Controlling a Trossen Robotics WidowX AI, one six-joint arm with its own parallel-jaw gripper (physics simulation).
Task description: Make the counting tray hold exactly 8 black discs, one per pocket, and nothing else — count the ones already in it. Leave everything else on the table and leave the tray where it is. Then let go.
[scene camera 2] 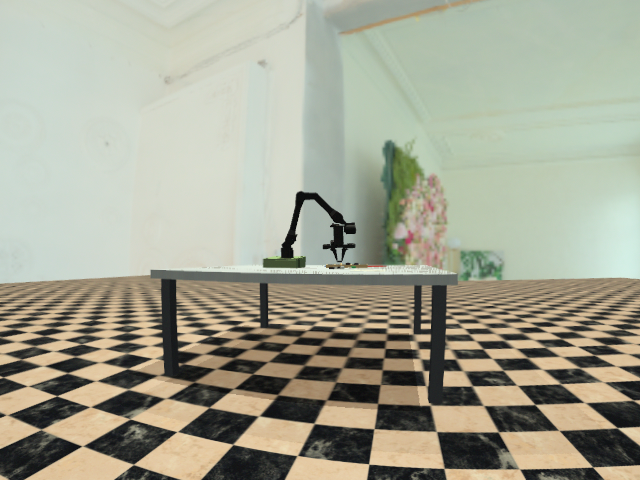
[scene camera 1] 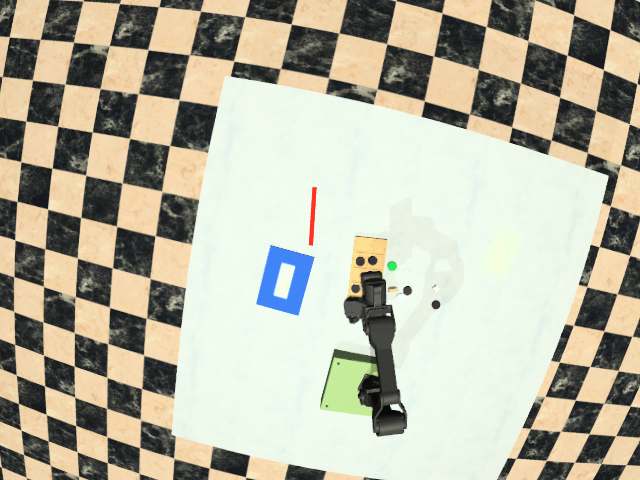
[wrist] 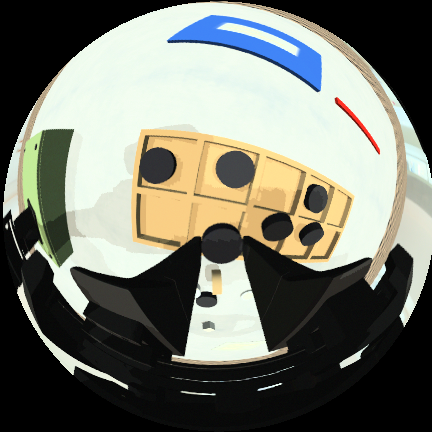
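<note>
The tan counting tray (scene camera 1: 370,243) (wrist: 162,217) has two rows of pockets. Black discs sit in its far row, in the first (wrist: 158,165), second (wrist: 235,169) and fourth (wrist: 316,198) pockets from the green base. In the near row, discs sit in the third (wrist: 277,226) and fourth (wrist: 311,234) pockets. My gripper (scene camera 2: 339,261) (wrist: 221,241) is shut on another black disc (wrist: 221,246), held above the tray over the near row's second pocket. The arm hides that disc in scene camera 1. Loose black discs (scene camera 1: 407,290) (scene camera 1: 435,304) lie right of the tray.
A green disc (scene camera 1: 391,266), a tan disc (scene camera 1: 392,289) (wrist: 216,282) and a small pale cube (scene camera 1: 435,288) (wrist: 208,325) lie right of the tray. A blue frame (scene camera 1: 269,281) (wrist: 310,67) and a red stick (scene camera 1: 312,217) (wrist: 359,122) lie left. A pale yellow pad (scene camera 1: 503,253) lies far right.
</note>
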